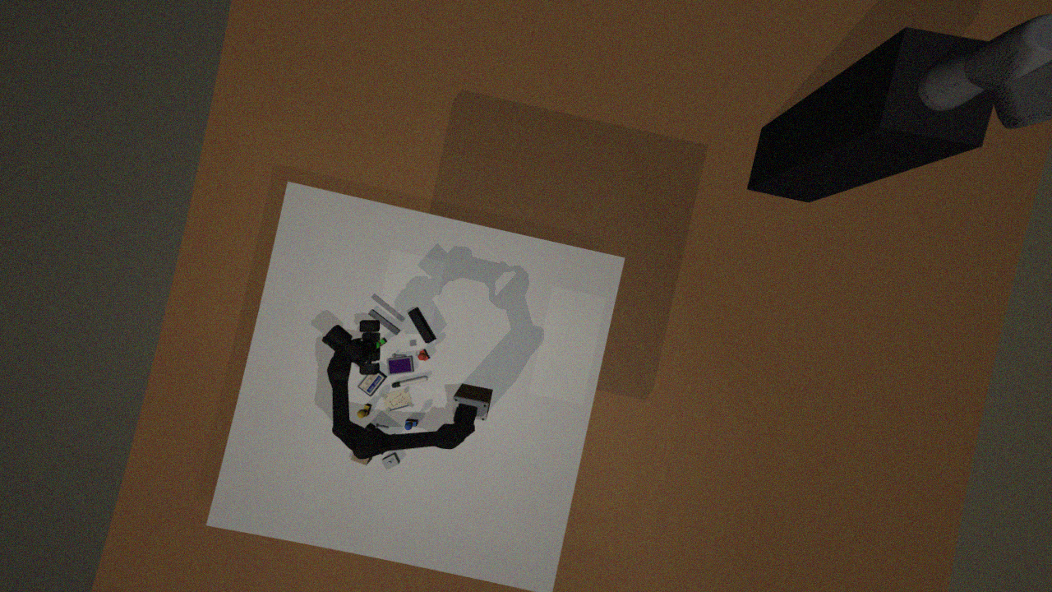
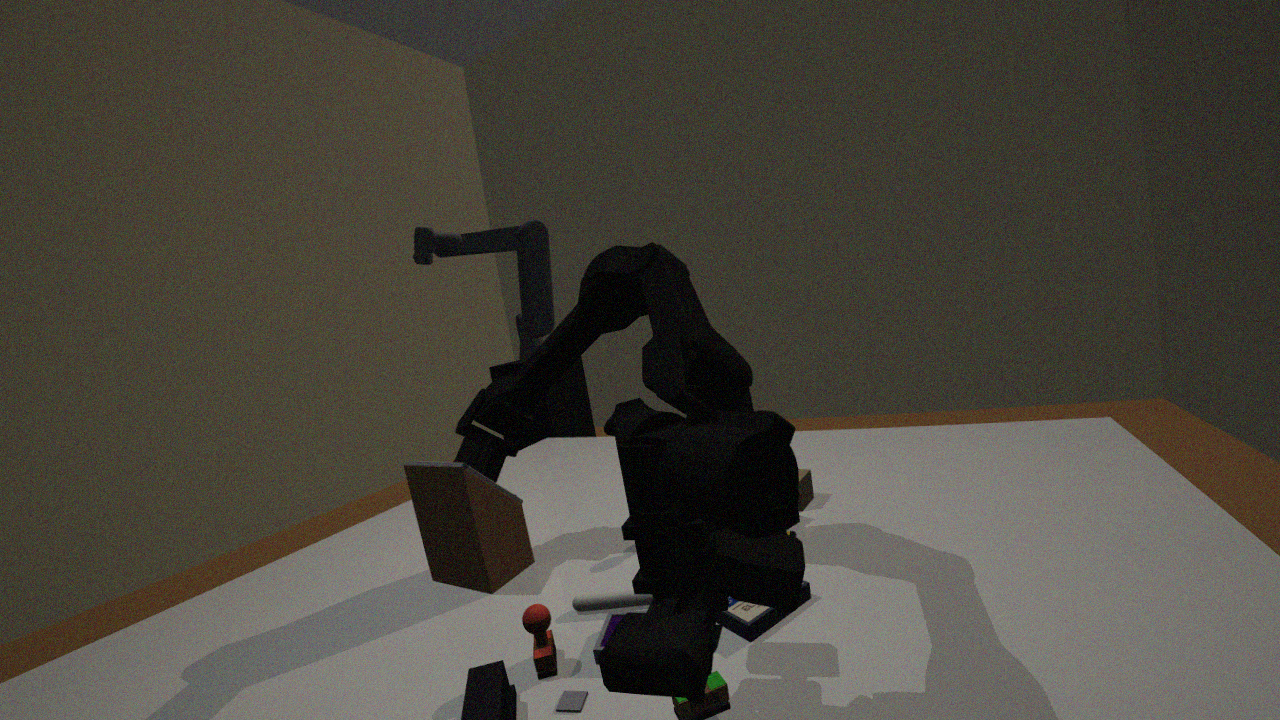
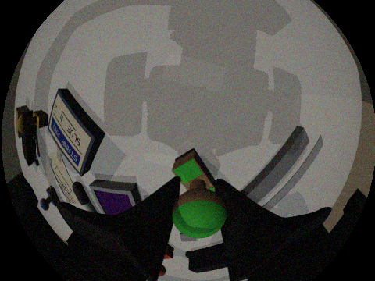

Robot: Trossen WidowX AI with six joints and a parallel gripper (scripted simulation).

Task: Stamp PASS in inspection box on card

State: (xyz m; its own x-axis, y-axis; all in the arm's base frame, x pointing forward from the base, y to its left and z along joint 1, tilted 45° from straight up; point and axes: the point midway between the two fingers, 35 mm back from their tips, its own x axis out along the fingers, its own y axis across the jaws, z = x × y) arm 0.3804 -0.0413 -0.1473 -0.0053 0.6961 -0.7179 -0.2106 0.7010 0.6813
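The green-knobbed PASS stamp is right at my gripper tip. The rest, counted from my gripper tip: black block 14 cm behind, 10 cm to the right, 1 cm below; blue-labelled stamp pad box 15 cm to the left, 2 cm below; purple ink pad 9 cm behind, 7 cm to the left, 2 cm below.
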